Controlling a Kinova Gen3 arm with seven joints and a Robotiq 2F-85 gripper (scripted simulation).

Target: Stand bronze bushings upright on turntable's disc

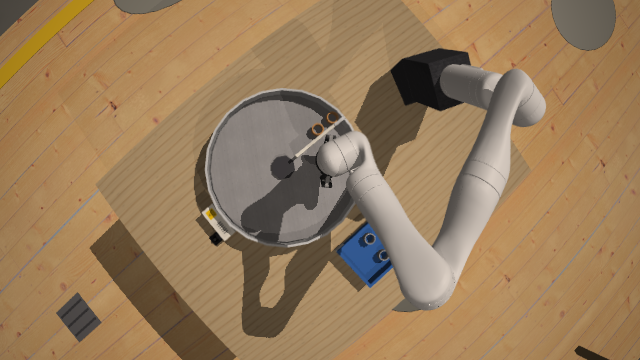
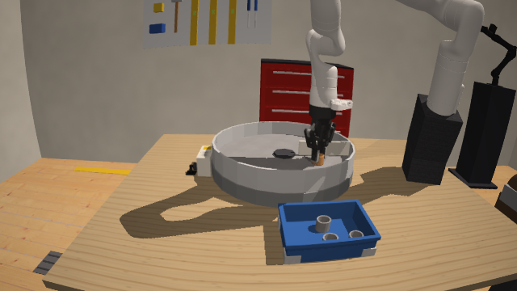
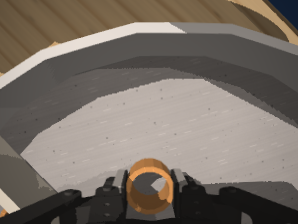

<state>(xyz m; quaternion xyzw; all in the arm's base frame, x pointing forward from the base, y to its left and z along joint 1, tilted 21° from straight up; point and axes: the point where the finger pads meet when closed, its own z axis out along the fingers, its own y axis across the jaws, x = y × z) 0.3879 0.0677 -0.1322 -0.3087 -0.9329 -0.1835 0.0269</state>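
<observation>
Right now the grey turntable disc is 100 mm ahead of my hand, 50 mm to the right of it and 30 mm below it. Round my hand: blue crate 10 mm behind, 280 mm to the left, 60 mm below.
</observation>
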